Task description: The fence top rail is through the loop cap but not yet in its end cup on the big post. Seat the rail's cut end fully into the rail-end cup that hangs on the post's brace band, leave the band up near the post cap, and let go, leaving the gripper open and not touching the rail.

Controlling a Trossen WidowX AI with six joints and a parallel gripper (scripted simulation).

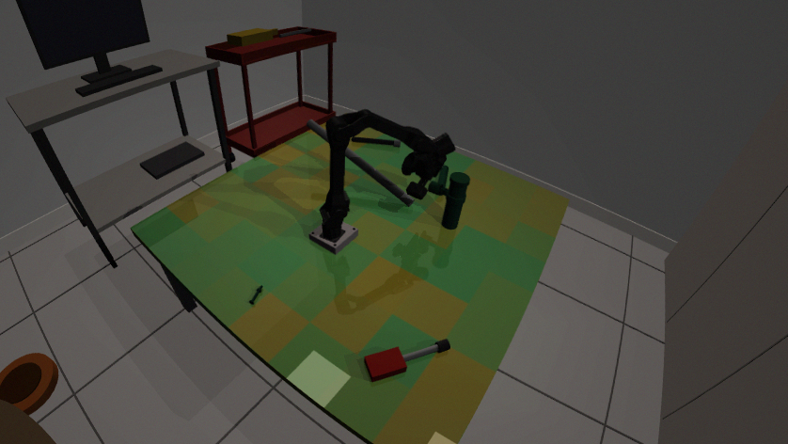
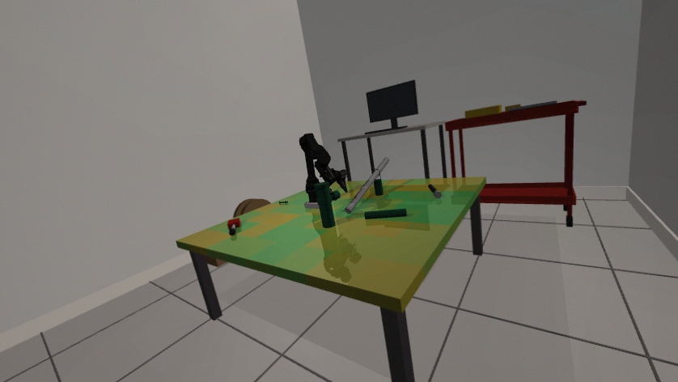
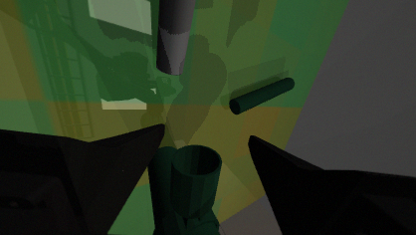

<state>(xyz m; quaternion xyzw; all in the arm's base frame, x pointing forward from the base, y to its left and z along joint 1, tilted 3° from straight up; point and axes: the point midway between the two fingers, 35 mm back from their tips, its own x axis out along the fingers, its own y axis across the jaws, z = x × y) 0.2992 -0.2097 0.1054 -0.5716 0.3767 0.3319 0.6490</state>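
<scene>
Right now my gripper tip is 40 mm to the left of the rail-end cup, 20 mm below it and 20 mm past it. Round my gripper tip: loop cap post (410 mm to the left, 30 mm ahead, 10 mm below); bolt (640 mm behind, 270 mm to the left, 100 mm below); dark green cylinder (210 mm ahead, 90 mm below, 10 mm to the left).
</scene>
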